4 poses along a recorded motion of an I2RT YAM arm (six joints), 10 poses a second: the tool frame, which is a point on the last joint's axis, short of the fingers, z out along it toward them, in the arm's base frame.
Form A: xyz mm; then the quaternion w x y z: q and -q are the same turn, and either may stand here.
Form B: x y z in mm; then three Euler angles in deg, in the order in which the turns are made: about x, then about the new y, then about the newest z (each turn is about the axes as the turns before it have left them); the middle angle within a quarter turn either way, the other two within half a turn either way. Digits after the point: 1 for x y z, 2 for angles.
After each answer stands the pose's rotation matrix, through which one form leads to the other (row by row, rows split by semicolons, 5 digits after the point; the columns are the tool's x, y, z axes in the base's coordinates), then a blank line. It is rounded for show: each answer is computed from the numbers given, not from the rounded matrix.
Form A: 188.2 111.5 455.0 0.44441 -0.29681 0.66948 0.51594
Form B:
188.2 111.5 455.0 -94.35 16.78 116.61
-0.42880 -0.85600 0.28878; 0.06116 0.29142 0.95464; -0.90132 0.42701 -0.07261

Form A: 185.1 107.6 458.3 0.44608 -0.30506 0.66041 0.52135
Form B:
185.1 107.6 458.3 -93.48 15.73 115.60
-0.41590 -0.86806 0.27111; 0.06220 0.27026 0.96078; -0.90728 0.41645 -0.05841

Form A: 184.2 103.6 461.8 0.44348 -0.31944 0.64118 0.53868
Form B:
184.2 103.6 461.8 -91.55 12.98 114.40
-0.40257 -0.88742 0.22455; 0.06815 0.21557 0.97411; -0.91285 0.40745 -0.02630

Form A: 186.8 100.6 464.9 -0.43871 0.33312 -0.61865 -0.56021
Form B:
186.8 100.6 464.9 -89.27 9.76 113.51
-0.39313 -0.90371 0.16958; 0.07937 0.15039 0.98544; -0.91605 0.40086 0.01260

